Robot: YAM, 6 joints.
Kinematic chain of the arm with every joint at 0, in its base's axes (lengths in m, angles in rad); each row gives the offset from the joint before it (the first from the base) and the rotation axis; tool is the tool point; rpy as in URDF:
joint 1: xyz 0 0 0.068 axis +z
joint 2: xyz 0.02 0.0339 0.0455 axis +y
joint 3: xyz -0.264 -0.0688 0 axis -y
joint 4: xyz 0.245 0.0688 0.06 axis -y
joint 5: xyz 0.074 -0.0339 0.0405 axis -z
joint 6: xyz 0.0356 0 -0.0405 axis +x
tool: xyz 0 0 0 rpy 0 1.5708 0
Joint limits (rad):
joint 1: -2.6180..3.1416
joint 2: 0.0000..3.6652
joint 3: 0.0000..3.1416
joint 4: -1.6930..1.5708
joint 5: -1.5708..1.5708
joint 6: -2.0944..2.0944
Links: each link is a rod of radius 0.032 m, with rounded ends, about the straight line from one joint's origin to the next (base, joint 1, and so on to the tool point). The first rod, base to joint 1, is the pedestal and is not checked.
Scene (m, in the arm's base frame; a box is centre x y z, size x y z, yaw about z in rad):
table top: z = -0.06
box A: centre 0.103 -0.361 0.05 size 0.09 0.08 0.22 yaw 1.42
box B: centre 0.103 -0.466 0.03 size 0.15 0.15 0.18 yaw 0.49
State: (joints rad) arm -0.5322 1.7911 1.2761 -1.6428 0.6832 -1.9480
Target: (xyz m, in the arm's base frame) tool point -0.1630 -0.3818 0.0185
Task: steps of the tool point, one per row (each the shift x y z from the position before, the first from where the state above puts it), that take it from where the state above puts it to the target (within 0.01 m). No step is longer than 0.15 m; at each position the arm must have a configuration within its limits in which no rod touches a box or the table.
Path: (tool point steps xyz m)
1: -0.0189 -0.0542 0.0633
2: -0.0431 -0.0363 0.0827
3: -0.0604 0.0014 0.0945
4: -0.0349 -0.1020 -0.0903
5: -0.0679 -0.0624 -0.1107
6: -0.0813 -0.0124 -0.1202
7: -0.0727 0.0375 -0.1189

